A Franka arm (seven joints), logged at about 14 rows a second.
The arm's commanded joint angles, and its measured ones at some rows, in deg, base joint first. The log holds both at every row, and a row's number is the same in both.
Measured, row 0:
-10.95 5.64 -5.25 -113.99 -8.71 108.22 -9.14
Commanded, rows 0 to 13:
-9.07 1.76 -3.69 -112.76 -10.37 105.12 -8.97
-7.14 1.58 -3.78 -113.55 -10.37 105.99 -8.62
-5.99 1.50 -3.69 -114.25 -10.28 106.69 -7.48
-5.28 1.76 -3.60 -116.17 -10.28 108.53 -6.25
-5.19 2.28 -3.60 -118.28 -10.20 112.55 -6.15
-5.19 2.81 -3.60 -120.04 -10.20 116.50 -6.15
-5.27 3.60 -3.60 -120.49 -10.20 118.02 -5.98
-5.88 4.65 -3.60 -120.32 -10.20 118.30 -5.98
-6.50 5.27 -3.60 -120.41 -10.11 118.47 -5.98
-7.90 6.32 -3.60 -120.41 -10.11 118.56 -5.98
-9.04 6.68 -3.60 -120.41 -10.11 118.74 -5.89
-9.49 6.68 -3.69 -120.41 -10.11 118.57 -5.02
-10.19 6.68 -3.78 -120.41 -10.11 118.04 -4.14
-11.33 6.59 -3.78 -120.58 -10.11 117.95 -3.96
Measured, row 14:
-9.38 6.84 -4.38 -119.94 -9.14 117.81 -5.92
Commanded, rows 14 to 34:
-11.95 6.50 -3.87 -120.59 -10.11 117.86 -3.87
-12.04 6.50 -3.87 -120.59 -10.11 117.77 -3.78
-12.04 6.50 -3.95 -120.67 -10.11 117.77 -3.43
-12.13 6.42 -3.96 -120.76 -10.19 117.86 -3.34
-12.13 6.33 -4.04 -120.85 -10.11 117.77 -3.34
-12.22 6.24 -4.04 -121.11 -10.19 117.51 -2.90
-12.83 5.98 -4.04 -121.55 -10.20 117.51 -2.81
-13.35 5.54 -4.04 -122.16 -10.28 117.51 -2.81
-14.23 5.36 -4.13 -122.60 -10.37 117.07 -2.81
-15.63 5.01 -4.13 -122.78 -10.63 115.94 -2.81
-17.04 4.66 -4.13 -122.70 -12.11 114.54 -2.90
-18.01 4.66 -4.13 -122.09 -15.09 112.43 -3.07
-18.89 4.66 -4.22 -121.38 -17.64 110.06 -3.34
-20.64 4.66 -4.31 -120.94 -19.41 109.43 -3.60
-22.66 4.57 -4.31 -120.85 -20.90 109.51 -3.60
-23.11 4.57 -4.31 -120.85 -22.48 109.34 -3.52
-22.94 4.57 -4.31 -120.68 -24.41 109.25 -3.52
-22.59 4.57 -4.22 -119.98 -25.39 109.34 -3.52
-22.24 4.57 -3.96 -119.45 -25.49 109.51 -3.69
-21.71 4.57 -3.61 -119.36 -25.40 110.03 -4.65
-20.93 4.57 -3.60 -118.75 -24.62 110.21 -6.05
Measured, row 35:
-22.06 5.20 -4.19 -119.62 -24.14 110.66 -4.50
